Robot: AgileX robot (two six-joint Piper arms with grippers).
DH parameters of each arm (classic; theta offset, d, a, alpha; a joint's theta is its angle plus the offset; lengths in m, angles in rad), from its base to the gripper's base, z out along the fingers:
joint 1: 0 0.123 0 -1.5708
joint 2: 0.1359 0 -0.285 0
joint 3: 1.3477 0 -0.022 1.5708
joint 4: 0 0.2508 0 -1.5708
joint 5: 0 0 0.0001 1.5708
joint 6: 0 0.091 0 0
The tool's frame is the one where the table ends.
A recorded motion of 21 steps. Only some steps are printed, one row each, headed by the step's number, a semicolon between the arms.
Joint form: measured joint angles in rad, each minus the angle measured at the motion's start. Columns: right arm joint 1, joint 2, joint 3, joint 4, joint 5, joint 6; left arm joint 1, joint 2, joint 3, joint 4, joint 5, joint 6.
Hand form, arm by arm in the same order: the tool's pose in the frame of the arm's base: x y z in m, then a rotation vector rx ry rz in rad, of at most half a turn. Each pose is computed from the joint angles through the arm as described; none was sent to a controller.
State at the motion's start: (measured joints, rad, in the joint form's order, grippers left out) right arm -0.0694 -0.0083 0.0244 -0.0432 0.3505 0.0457; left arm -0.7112 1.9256 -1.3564 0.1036 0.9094 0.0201
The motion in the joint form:
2: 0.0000 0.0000 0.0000 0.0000 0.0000 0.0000; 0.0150 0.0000 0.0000 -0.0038 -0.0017 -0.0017
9: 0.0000 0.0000 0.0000 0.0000 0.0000 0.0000; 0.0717 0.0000 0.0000 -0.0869 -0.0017 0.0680
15: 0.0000 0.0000 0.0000 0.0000 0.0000 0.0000; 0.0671 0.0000 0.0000 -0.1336 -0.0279 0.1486
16: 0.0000 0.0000 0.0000 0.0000 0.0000 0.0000; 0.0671 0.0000 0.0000 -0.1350 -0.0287 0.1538
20: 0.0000 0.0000 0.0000 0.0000 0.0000 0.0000; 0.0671 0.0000 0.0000 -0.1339 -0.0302 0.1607
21: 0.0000 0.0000 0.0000 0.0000 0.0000 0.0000; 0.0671 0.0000 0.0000 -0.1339 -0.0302 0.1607
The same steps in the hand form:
2: 0.0531 -0.0051 0.1739 0.0793 1.8486 -0.0585; 0.2986 -0.2403 0.1884 1.1038 2.7281 0.0281
9: 0.0531 -0.0051 0.1739 0.0793 1.8486 -0.0585; 0.3081 -0.2276 0.1881 1.0669 2.7643 -0.0532
15: 0.0531 -0.0051 0.1739 0.0793 1.8486 -0.0585; 0.3069 -0.2331 0.1886 1.1412 2.7139 -0.1081
16: 0.0531 -0.0051 0.1739 0.0793 1.8486 -0.0585; 0.3069 -0.2332 0.1886 1.1469 2.7107 -0.1092
20: 0.0531 -0.0051 0.1739 0.0793 1.8486 -0.0585; 0.3070 -0.2332 0.1886 1.1563 2.7047 -0.1074
21: 0.0531 -0.0051 0.1739 0.0793 1.8486 -0.0585; 0.3070 -0.2332 0.1886 1.1563 2.7047 -0.1074

